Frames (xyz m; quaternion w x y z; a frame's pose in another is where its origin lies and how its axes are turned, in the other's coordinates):
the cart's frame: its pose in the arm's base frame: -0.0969 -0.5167 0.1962 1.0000 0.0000 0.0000 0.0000
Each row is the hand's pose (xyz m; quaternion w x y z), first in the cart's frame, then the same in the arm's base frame.
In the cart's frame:
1: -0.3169 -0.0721 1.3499 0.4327 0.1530 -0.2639 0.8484
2: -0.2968 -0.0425 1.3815 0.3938 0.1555 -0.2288 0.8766
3: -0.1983 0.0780 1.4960 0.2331 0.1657 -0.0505 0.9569
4: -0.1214 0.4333 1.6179 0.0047 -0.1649 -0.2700 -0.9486
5: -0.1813 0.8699 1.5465 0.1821 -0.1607 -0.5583 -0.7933
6: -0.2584 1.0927 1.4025 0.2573 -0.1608 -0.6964 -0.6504
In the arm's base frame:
1: -0.4138 -0.5888 1.5461 0.4327 0.1530 -0.2639 0.8484
2: -0.3937 -0.5592 1.5777 0.3938 0.1555 -0.2288 0.8766
3: -0.2952 -0.4387 1.6922 0.2331 0.1657 -0.0505 0.9569
4: -0.2183 -0.0834 1.8141 0.0047 -0.1649 -0.2700 -0.9486
5: -0.2782 0.3532 1.7427 0.1821 -0.1607 -0.5583 -0.7933
6: -0.3553 0.5760 1.5987 0.2573 -0.1608 -0.6964 -0.6504

